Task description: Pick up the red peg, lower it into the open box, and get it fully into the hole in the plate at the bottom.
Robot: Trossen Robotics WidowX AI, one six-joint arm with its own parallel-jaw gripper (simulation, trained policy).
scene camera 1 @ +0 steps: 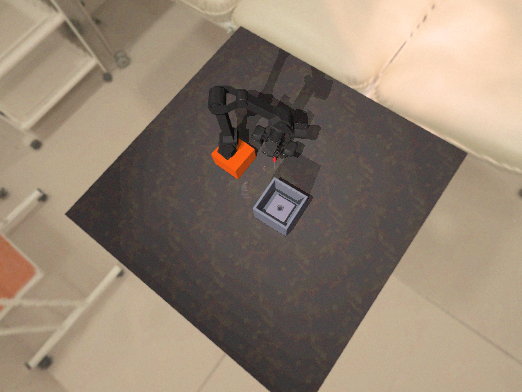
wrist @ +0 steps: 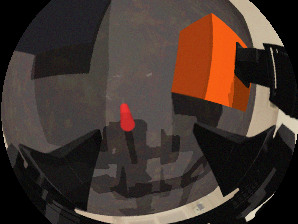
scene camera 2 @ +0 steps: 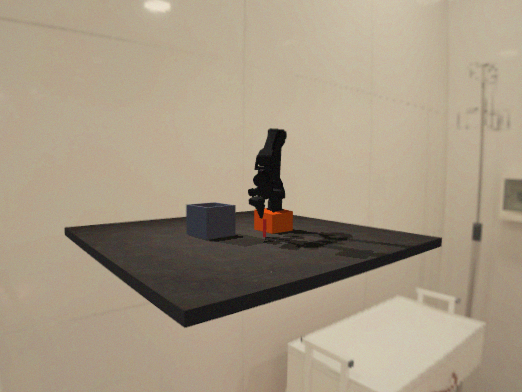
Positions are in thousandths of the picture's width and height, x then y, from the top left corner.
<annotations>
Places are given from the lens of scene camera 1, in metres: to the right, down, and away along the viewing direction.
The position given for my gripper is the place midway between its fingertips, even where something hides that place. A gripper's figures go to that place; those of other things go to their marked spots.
my gripper (scene camera 1: 520,381): 0.04, -0.20, 1.46
grey box (scene camera 1: 530,478): 0.07, -0.04, 1.44
</annotations>
